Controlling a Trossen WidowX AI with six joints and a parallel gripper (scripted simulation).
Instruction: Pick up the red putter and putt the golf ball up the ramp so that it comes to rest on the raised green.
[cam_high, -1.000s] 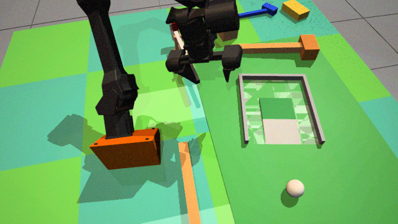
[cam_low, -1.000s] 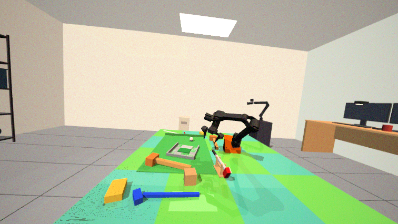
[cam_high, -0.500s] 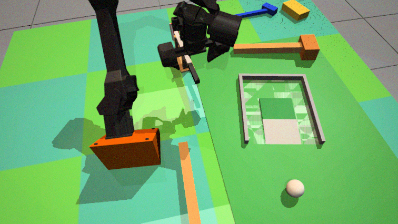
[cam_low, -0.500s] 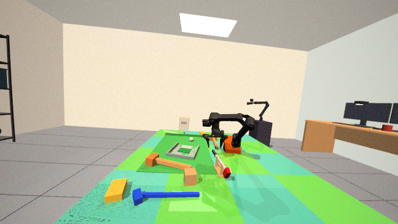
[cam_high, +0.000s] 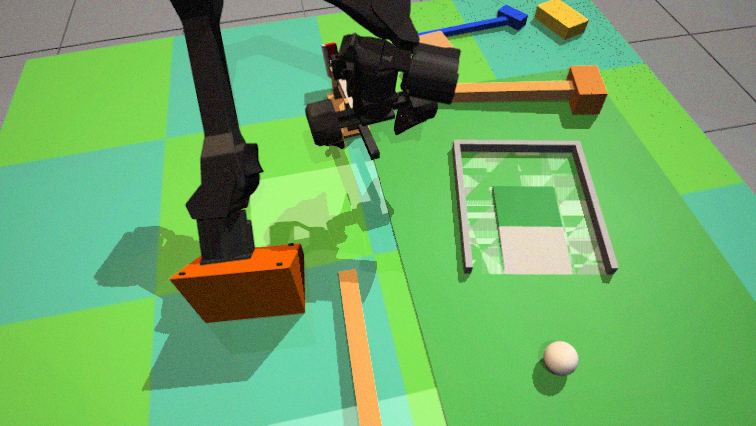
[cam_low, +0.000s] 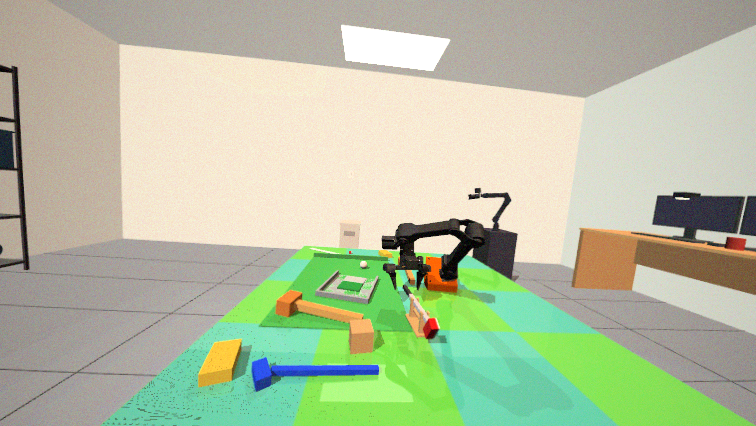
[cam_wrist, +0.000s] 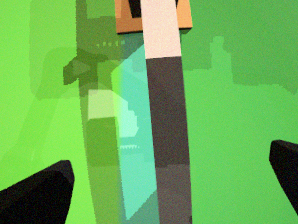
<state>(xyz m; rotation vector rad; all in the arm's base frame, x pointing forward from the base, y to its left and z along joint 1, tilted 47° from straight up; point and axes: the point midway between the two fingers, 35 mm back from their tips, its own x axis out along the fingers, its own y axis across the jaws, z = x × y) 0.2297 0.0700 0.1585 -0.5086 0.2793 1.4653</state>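
Now: the wooden stand 1 cm behind my gripper tip, 13 cm to the left of it and 3 cm below it. From my gripper tip the other things lie so: blue mallet: 29 cm ahead, 33 cm to the left, 5 cm below; then white golf ball: 16 cm ahead, 39 cm to the right, 4 cm below.
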